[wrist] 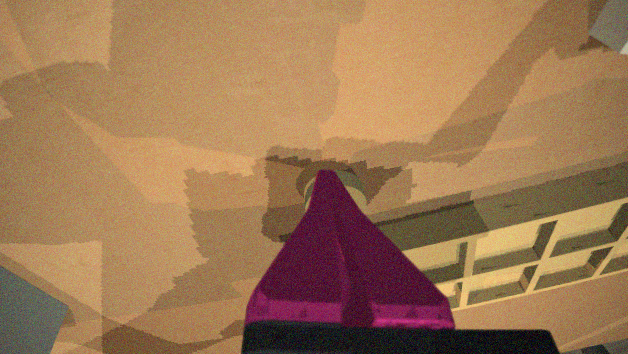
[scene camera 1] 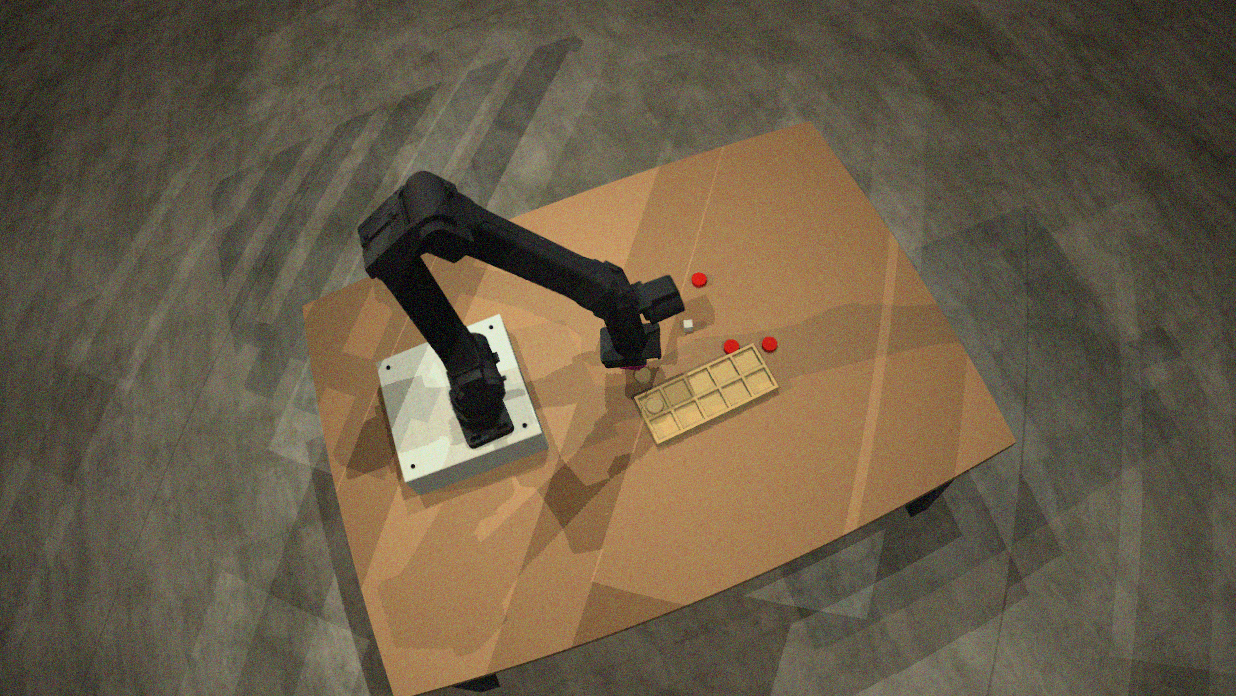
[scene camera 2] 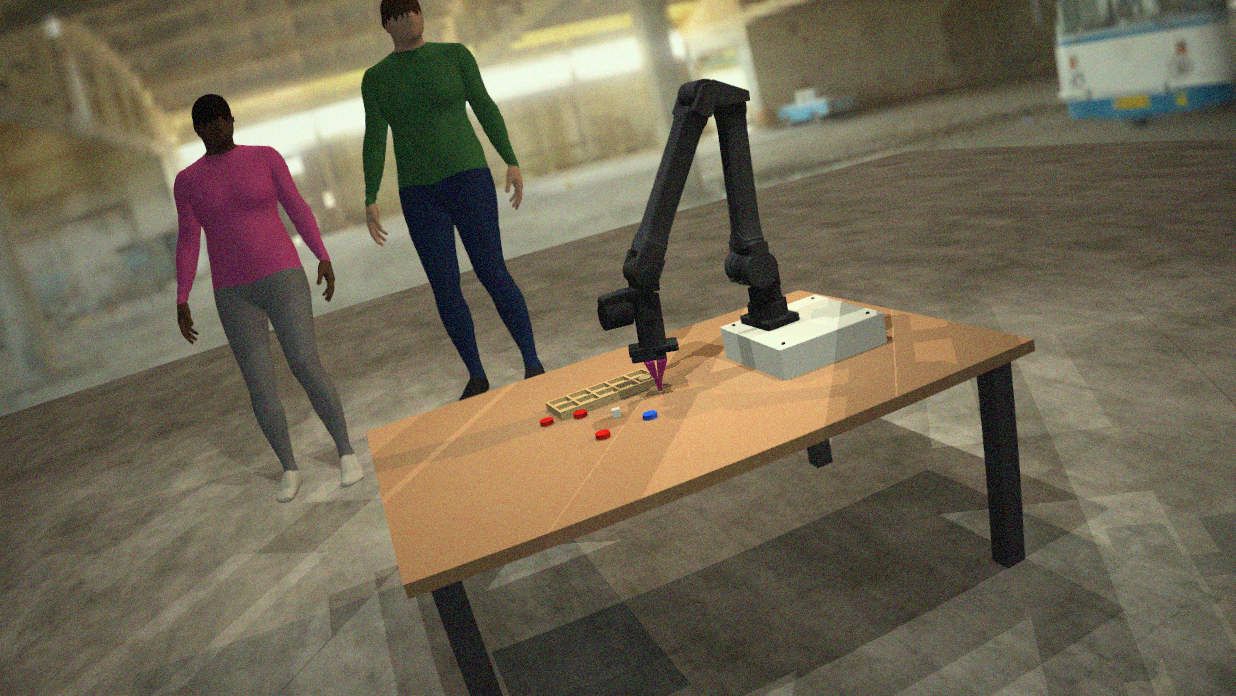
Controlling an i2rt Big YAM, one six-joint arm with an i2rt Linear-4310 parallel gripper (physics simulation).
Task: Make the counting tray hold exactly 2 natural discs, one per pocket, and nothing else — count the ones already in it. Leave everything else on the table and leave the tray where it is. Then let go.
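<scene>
The pale wooden counting tray (scene camera 1: 718, 415) (scene camera 2: 556, 413) (wrist: 530, 205) has two rows of pockets. One natural disc (scene camera 1: 653, 404) lies in its corner pocket nearest the robot base; the fingers hide that pocket in the wrist view. A second natural disc (scene camera 1: 642, 376) (wrist: 357, 194) lies on the table beside the tray's long wall, near that corner, in shadow. My gripper (scene camera 1: 634, 368) (scene camera 2: 660, 389) (wrist: 324, 180) is shut with its magenta fingertips together and nothing seen between them. The tips are low over this loose disc and cover part of it in the wrist view.
Red discs (scene camera 1: 698, 279) (scene camera 1: 731, 346) (scene camera 1: 769, 344) lie on the table, two close to the tray's far end. A small white cube (scene camera 1: 688, 325) (scene camera 2: 615, 412) and a blue disc (scene camera 2: 649, 415) lie nearby. Two people stand behind the table.
</scene>
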